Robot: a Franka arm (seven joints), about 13 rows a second.
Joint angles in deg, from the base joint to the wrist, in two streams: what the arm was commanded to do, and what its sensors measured. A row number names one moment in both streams.
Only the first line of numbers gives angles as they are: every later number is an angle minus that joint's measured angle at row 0.
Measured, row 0:
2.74 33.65 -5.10 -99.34 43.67 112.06 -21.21
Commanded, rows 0 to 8:
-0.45 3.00 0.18 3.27 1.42 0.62 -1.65
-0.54 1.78 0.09 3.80 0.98 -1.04 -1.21
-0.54 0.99 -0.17 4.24 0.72 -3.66 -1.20
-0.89 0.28 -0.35 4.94 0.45 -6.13 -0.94
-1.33 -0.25 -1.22 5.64 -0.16 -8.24 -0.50
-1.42 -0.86 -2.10 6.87 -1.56 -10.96 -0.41
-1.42 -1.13 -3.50 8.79 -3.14 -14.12 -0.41
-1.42 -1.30 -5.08 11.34 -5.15 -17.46 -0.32
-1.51 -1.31 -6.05 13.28 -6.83 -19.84 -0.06
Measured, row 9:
-0.73 -0.78 -4.77 9.58 -3.85 -15.29 -0.50
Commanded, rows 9 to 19:
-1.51 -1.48 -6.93 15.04 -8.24 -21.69 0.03
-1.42 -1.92 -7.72 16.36 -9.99 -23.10 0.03
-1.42 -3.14 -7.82 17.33 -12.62 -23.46 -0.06
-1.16 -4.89 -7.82 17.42 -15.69 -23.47 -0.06
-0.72 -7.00 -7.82 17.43 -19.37 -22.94 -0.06
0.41 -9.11 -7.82 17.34 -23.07 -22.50 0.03
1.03 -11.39 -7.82 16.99 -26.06 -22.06 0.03
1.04 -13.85 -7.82 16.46 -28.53 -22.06 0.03
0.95 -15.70 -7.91 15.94 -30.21 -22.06 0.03
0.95 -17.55 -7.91 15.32 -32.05 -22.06 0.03
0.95 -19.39 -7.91 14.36 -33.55 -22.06 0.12
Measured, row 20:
0.73 -14.83 -7.88 17.91 -30.08 -22.51 -0.39
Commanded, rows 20 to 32:
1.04 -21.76 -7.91 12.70 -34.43 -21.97 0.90
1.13 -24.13 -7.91 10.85 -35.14 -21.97 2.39
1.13 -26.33 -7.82 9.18 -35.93 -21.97 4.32
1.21 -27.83 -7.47 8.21 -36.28 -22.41 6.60
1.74 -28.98 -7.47 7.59 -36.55 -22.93 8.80
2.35 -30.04 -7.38 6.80 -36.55 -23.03 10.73
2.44 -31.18 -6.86 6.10 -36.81 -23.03 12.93
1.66 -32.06 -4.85 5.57 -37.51 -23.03 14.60
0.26 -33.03 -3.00 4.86 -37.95 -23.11 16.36
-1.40 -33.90 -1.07 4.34 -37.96 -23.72 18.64
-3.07 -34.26 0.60 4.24 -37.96 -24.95 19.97
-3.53 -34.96 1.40 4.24 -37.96 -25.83 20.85
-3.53 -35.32 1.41 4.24 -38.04 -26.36 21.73
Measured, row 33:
-1.34 -32.52 -0.72 6.42 -36.78 -25.71 19.45
